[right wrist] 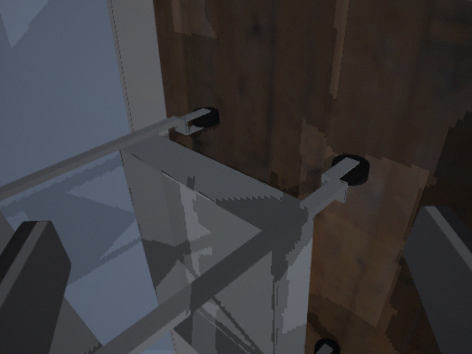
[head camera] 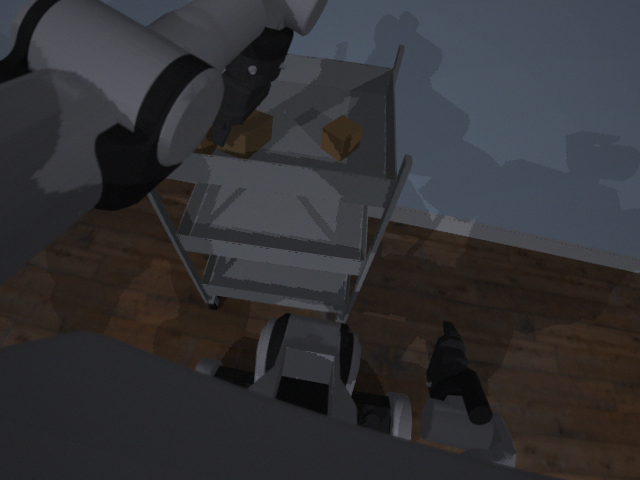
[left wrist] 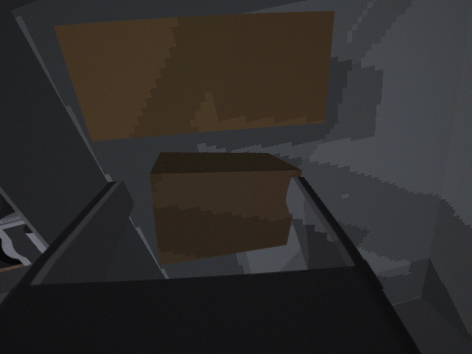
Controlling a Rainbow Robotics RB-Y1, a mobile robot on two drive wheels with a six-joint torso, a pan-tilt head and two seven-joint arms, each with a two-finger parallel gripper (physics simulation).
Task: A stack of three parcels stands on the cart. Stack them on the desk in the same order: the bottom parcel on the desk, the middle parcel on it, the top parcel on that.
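Places are measured from the robot's base along level axes (x down, y left, z ahead), in millimetres.
Pixels of known places: left gripper, fingertip midpoint: (head camera: 234,124) (left wrist: 210,190); right gripper, fingertip midpoint: (right wrist: 239,236) (head camera: 440,344).
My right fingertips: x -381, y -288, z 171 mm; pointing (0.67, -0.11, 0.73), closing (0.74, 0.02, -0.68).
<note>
Ahead of a thing's pixels: the offset from my right fingertips to its top centre. "pt": to the spot under its first point. Level surfaces: height alone.
Three brown parcels lie apart on the top shelf of the cart (head camera: 289,173) (right wrist: 215,192). One parcel {dx -332, dy +301, dz +254 mm} (head camera: 341,137) sits towards the right. A second parcel {dx -349, dy +474, dz +218 mm} (head camera: 253,133) (left wrist: 222,210) is near the middle-left, and a third, larger-looking parcel {dx -334, dy +552, dz +229 mm} (head camera: 205,145) (left wrist: 210,75) is at the left, mostly hidden by my left arm in the head view. My left gripper (head camera: 227,133) (left wrist: 210,190) is open at the second parcel, which shows between its spread fingers, not gripped. My right gripper (head camera: 448,326) (right wrist: 239,236) is open and empty, low beside the cart. The desk does not show.
The cart's posts {pt dx -231, dy +192, dz +119 mm} (head camera: 385,229) and its middle shelf {pt dx -41, dy +408, dz +120 mm} (head camera: 273,258) and bottom shelf (head camera: 273,301) stand below the parcels. A blue wall (head camera: 516,103) (right wrist: 60,100) is behind the cart. Wooden floor {dx +380 mm} (head camera: 558,335) (right wrist: 250,75) lies around it.
</note>
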